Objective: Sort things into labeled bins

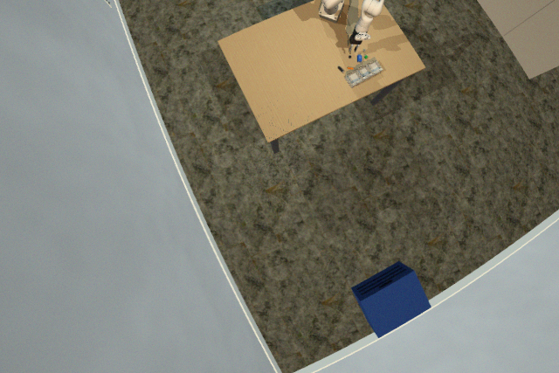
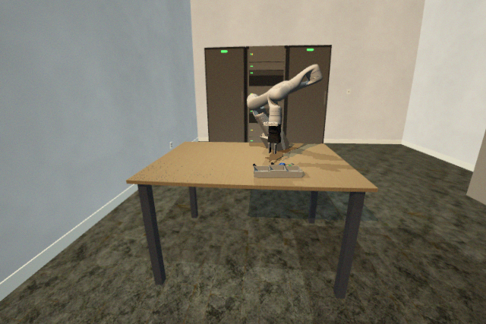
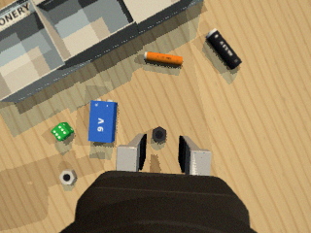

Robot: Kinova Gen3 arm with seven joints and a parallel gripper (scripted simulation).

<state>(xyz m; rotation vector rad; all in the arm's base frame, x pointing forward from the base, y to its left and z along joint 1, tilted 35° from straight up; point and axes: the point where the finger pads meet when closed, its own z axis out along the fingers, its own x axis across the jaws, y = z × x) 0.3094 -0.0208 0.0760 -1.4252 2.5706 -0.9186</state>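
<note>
Right now the black part is 8 cm below my hand. Also, from my hand: blue 9V battery: 8 cm below, 6 cm ahead, 4 cm to the left; then orange battery: 8 cm below, 7 cm ahead, 5 cm to the right; then green die: 9 cm to the left, 8 cm below, 7 cm ahead.
</note>
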